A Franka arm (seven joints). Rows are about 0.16 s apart.
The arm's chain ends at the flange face. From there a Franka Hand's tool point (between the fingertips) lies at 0.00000 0.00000 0.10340 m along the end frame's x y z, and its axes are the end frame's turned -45 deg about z.
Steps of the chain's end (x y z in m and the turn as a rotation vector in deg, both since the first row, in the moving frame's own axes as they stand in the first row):
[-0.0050 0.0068 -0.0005 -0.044 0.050 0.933]
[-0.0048 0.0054 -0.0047 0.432 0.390 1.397]
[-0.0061 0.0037 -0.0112 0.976 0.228 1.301]
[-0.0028 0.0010 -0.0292 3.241 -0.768 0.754]
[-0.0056 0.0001 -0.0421 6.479 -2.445 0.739]
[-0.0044 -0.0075 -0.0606 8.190 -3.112 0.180]
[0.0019 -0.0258 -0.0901 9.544 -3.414 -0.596]
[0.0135 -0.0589 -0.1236 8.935 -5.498 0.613]
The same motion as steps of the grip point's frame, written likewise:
[-0.0083 0.0014 -0.0005 -0.066 0.004 0.933]
[-0.0062 0.0004 -0.0047 0.030 0.581 1.397]
[-0.0054 -0.0026 -0.0112 0.529 0.851 1.301]
[0.0005 -0.0064 -0.0294 2.835 1.749 0.754]
[0.0012 -0.0152 -0.0429 6.310 2.852 0.739]
[0.0087 -0.0228 -0.0618 7.992 3.591 0.180]
[0.0273 -0.0334 -0.0917 9.163 4.335 -0.596]
[0.0557 -0.0504 -0.1253 10.206 2.430 0.613]

